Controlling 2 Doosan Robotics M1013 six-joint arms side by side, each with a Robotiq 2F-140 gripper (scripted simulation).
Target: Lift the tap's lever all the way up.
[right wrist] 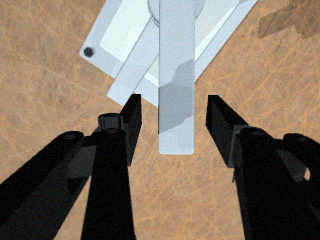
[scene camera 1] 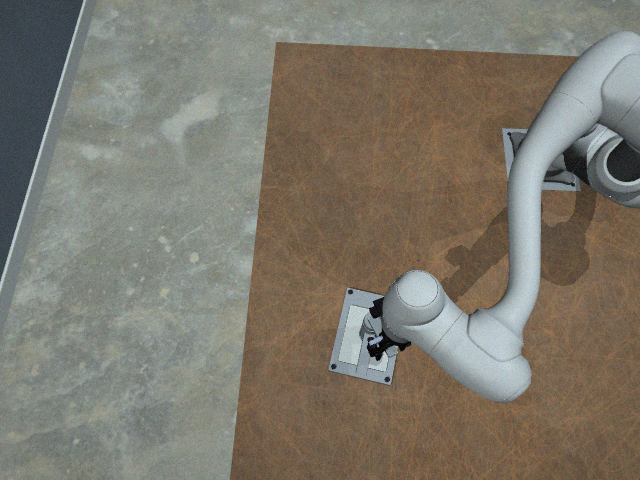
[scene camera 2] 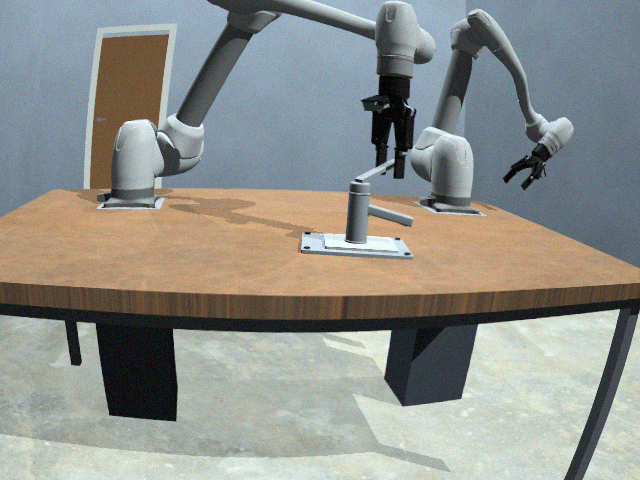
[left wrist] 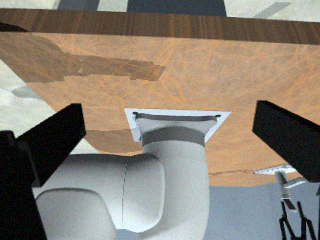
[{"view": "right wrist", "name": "my right gripper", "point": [174, 109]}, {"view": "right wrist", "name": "grey tap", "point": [133, 39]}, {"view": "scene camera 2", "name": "my left gripper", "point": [513, 184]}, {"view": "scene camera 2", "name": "my right gripper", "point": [389, 176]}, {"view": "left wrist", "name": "my left gripper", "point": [169, 117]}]
